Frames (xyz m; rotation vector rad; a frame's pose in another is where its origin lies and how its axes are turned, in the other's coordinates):
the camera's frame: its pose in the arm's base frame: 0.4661 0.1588 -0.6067 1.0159 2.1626 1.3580
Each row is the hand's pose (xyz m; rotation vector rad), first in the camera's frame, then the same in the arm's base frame.
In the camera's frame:
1: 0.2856 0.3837 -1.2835 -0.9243 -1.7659 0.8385
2: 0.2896 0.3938 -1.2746 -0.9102 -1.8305 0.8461
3: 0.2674 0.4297 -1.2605 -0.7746 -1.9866 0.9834
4: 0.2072 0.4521 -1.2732 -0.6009 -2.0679 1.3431
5: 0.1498 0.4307 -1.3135 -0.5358 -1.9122 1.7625
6: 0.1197 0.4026 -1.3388 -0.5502 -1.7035 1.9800
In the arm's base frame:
1: -0.4186 -0.3029 0.3315 1.6335 -0.1950 0.7467
2: -0.4117 -0.2918 0.3367 1.6351 -0.2316 0.6872
3: -0.3746 -0.2902 0.3611 1.7540 -0.3285 0.4974
4: -0.3348 -0.3370 0.3838 2.0125 -0.5218 0.3276
5: -0.3311 -0.4102 0.3802 2.2975 -0.7249 0.3643
6: -0.3381 -0.4556 0.3652 2.4612 -0.8157 0.5016

